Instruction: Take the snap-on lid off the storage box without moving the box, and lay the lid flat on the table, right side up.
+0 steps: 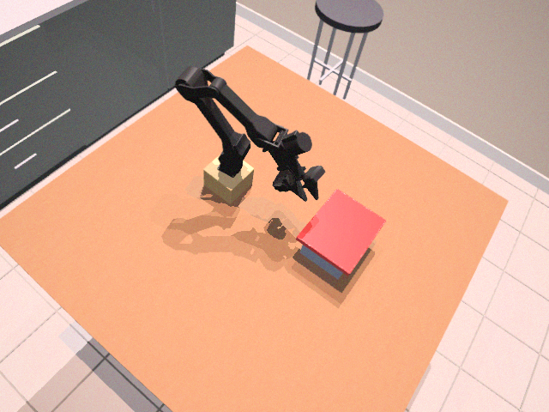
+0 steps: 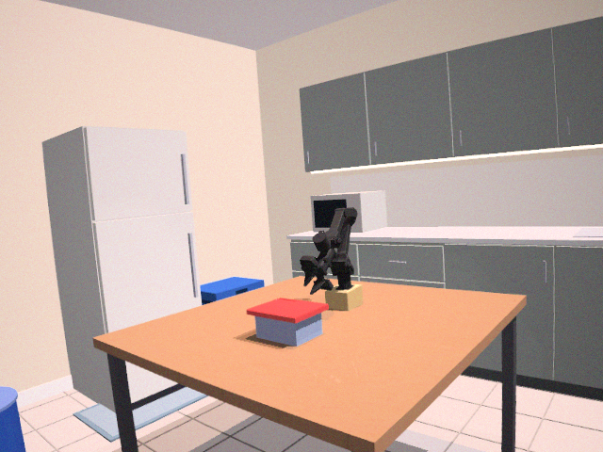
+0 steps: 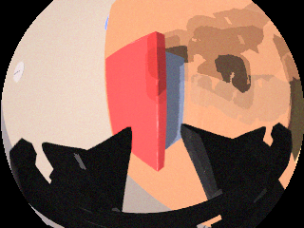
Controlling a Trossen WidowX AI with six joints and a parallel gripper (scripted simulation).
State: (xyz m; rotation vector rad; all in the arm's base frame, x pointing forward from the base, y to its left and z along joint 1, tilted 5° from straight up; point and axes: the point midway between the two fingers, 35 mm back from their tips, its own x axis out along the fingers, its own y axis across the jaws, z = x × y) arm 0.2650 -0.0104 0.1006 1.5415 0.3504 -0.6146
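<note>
The red lid lies 120 mm ahead of my gripper tip, 40 mm below it and 20 mm to the right of it. Round my gripper tip: storage box 120 mm ahead, 90 mm below, 20 mm to the right.
</note>
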